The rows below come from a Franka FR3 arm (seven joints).
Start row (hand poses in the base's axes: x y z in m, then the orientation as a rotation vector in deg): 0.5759 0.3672 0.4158 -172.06 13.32 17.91
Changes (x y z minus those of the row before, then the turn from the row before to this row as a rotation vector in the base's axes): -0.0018 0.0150 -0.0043 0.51 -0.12 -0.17; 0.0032 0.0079 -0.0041 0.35 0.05 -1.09; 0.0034 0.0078 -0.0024 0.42 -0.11 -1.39; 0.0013 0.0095 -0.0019 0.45 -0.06 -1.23; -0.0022 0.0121 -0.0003 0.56 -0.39 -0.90; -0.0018 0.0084 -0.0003 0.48 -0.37 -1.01; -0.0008 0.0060 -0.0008 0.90 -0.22 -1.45
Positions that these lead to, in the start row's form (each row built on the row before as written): 0.5741 0.3822 0.4115 -171.53 13.45 17.72; 0.5773 0.3901 0.4074 -170.95 15.00 17.69; 0.5807 0.3979 0.4050 -170.23 16.95 17.39; 0.5820 0.4074 0.4031 -169.49 18.65 17.19; 0.5798 0.4195 0.4028 -168.73 19.78 16.54; 0.5780 0.4279 0.4025 -168.01 21.09 15.90; 0.5772 0.4339 0.4017 -166.74 22.94 15.47
